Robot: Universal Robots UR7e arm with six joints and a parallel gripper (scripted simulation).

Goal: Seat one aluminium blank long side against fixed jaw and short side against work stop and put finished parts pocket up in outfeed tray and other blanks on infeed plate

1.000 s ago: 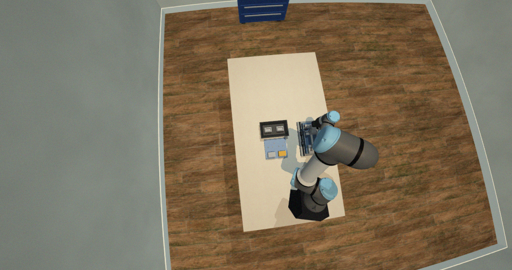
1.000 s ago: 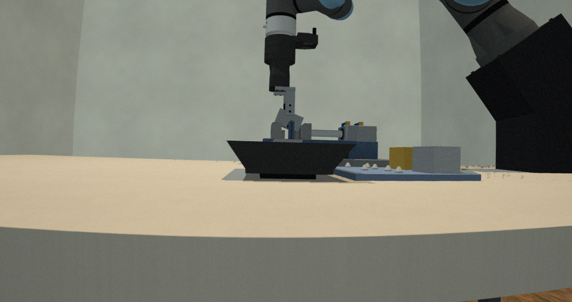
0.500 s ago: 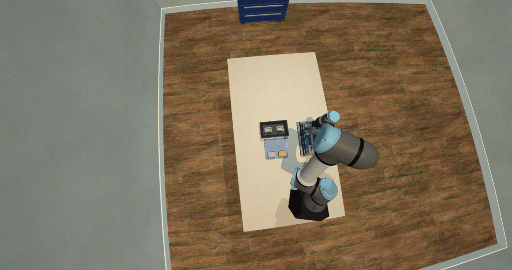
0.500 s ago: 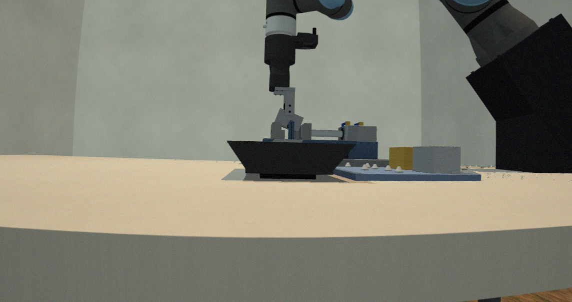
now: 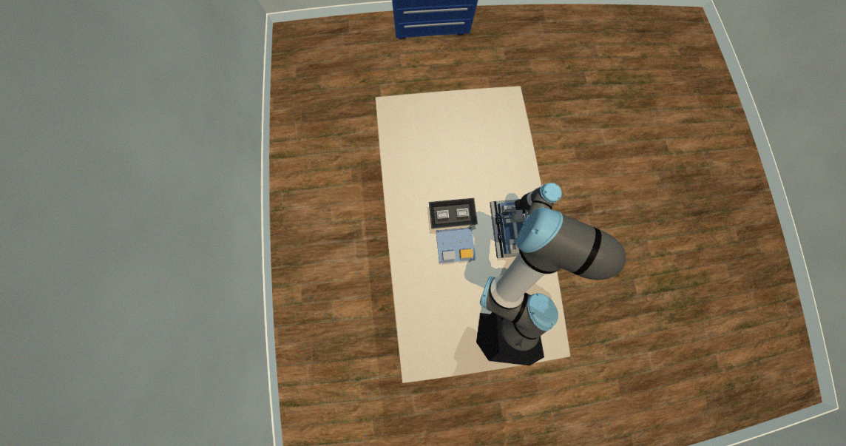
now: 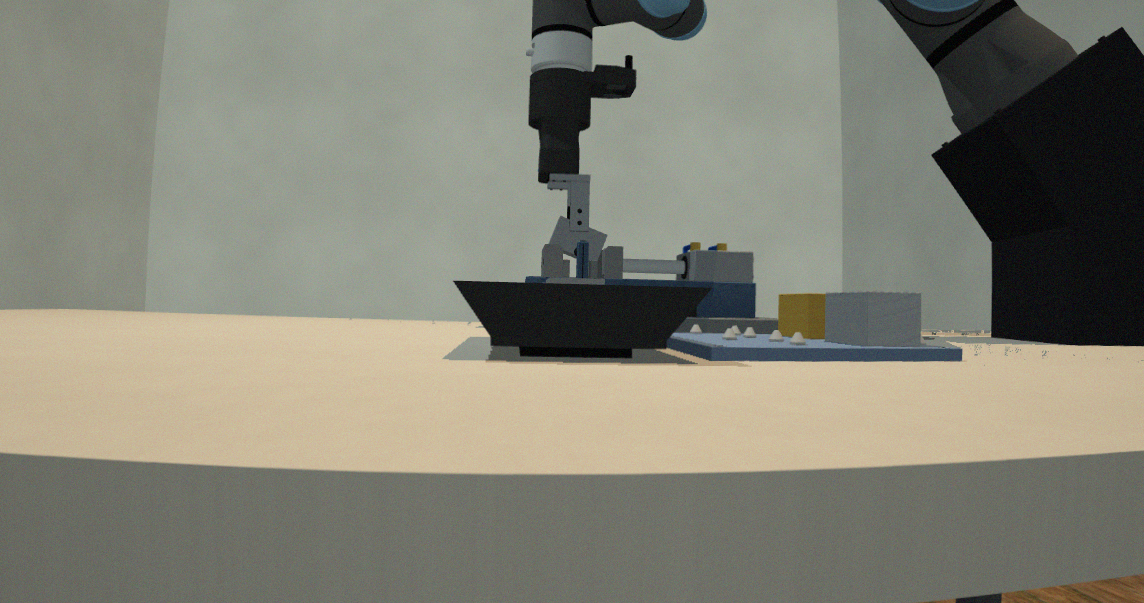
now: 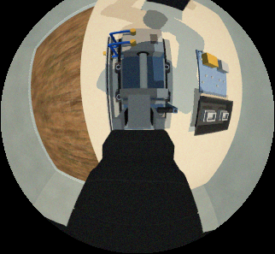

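Now: hand 90 mm above the vise, 70 mm past it and 20 mm to the right of it. From my hand the other things lie so: hose end block 160 mm behind, 60 mm below, 40 mm to the left; brass blank 290 mm to the left, 130 mm behind, 110 mm below.
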